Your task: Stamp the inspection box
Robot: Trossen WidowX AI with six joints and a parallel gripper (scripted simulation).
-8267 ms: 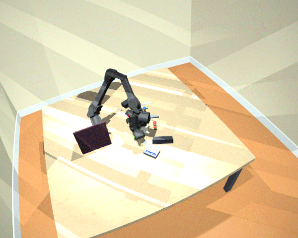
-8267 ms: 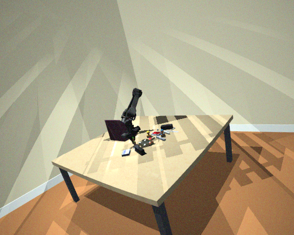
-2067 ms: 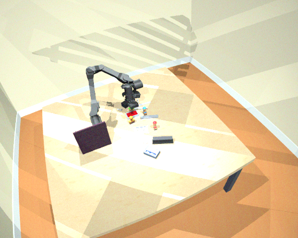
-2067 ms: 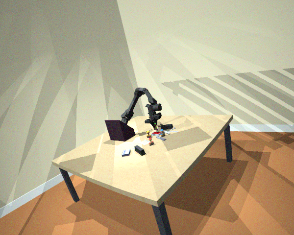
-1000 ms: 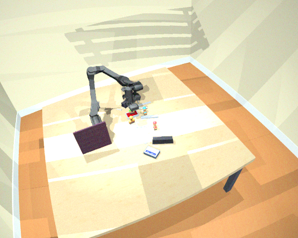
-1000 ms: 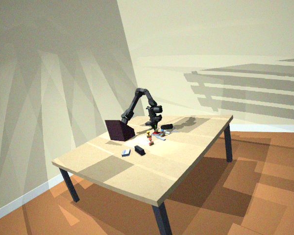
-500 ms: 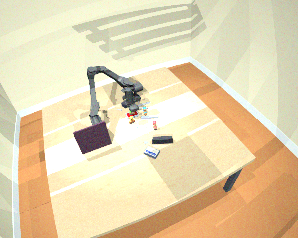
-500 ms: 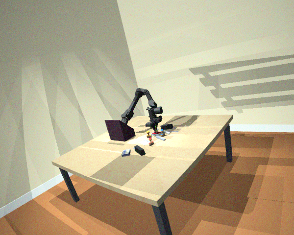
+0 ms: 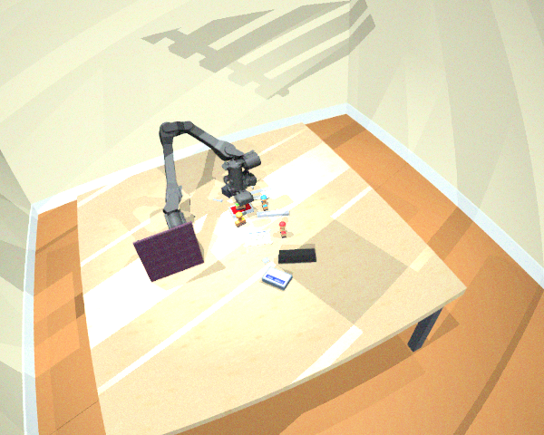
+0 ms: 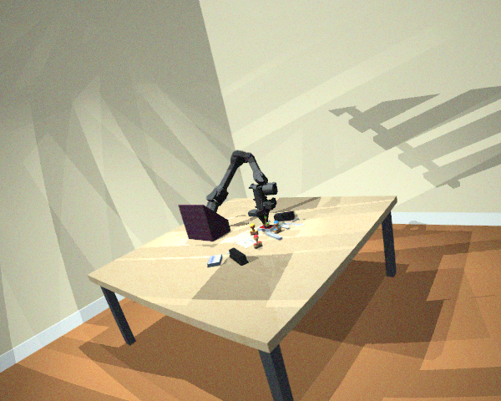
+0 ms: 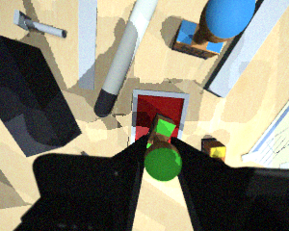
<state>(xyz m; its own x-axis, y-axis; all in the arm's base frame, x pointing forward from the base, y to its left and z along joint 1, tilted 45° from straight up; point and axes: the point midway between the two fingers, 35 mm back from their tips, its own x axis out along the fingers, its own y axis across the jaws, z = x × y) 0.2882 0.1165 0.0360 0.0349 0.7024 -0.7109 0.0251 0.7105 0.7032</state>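
Now: gripper tip right at the green-knobbed stamp. Round my gripper tip: red ink pad 30 mm below; then white pen 60 mm ahead, 50 mm to the left, 30 mm below; then yellow-knobbed stamp 70 mm to the right, 30 mm behind, 20 mm below.
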